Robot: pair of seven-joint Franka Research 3 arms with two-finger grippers.
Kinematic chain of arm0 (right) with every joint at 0, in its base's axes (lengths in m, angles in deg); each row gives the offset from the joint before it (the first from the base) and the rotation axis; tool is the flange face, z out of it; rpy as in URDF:
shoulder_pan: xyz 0 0 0.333 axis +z
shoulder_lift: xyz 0 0 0 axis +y
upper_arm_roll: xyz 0 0 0.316 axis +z
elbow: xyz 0.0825 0 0 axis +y
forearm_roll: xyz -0.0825 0 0.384 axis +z
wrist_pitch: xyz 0 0 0 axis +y
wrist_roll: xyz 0.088 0 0 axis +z
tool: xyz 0 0 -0.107 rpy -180 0 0
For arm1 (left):
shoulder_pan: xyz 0 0 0.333 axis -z
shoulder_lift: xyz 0 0 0 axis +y
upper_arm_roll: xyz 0 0 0.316 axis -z
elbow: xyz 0.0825 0 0 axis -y
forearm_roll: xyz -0.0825 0 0.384 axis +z
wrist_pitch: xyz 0 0 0 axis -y
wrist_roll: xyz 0.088 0 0 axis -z
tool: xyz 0 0 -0.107 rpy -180 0 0
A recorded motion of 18 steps. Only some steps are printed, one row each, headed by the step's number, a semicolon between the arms.
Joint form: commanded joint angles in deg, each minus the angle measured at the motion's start. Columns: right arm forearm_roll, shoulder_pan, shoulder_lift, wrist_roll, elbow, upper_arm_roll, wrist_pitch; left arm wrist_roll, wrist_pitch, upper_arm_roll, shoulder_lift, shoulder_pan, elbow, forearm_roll.
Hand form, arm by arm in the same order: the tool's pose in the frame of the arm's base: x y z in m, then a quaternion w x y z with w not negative. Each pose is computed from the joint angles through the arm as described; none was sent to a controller.
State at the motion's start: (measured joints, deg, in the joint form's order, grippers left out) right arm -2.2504 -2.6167 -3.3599 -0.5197 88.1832 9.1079 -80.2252; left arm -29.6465 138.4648 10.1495 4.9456 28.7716 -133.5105 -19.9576
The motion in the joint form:
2: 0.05 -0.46 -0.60 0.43 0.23 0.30 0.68; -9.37 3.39 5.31 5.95 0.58 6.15 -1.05
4: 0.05 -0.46 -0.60 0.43 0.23 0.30 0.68; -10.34 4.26 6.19 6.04 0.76 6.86 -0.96
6: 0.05 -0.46 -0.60 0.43 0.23 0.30 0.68; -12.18 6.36 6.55 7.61 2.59 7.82 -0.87
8: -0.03 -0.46 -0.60 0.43 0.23 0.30 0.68; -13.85 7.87 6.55 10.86 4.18 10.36 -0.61
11: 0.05 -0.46 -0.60 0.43 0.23 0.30 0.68; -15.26 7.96 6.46 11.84 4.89 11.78 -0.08
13: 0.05 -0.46 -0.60 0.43 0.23 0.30 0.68; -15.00 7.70 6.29 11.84 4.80 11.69 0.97
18: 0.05 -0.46 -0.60 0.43 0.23 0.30 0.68; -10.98 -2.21 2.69 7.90 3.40 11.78 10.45
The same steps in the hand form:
2: 0.5105 0.0555 0.6587 0.02703 0.99744 0.05128 -0.04181; 0.3934 -0.3881 0.2984 0.12649 0.98500 0.09279 -0.07191
4: 0.5105 0.0555 0.6587 0.02703 0.99744 0.05128 -0.04181; 0.3908 -0.3984 0.3045 0.13463 0.98444 0.09222 -0.06517
6: 0.5105 0.0555 0.6587 0.02703 0.99744 0.05128 -0.04181; 0.3822 -0.4174 0.3002 0.14175 0.98365 0.09273 -0.06112
8: 0.5105 0.0553 0.6587 0.02772 0.99743 0.05118 -0.04177; 0.3817 -0.4376 0.2899 0.14757 0.98233 0.09639 -0.06290
11: 0.5105 0.0555 0.6587 0.02703 0.99744 0.05128 -0.04181; 0.3823 -0.4470 0.2908 0.14978 0.98167 0.10016 -0.06208
13: 0.5105 0.0555 0.6587 0.02703 0.99744 0.05128 -0.04181; 0.3833 -0.4450 0.2897 0.14424 0.98343 0.09262 -0.05905
18: 0.5105 0.0555 0.6587 0.02703 0.99744 0.05128 -0.04181; 0.4056 -0.4054 0.3110 0.07172 0.99614 0.02389 -0.04456

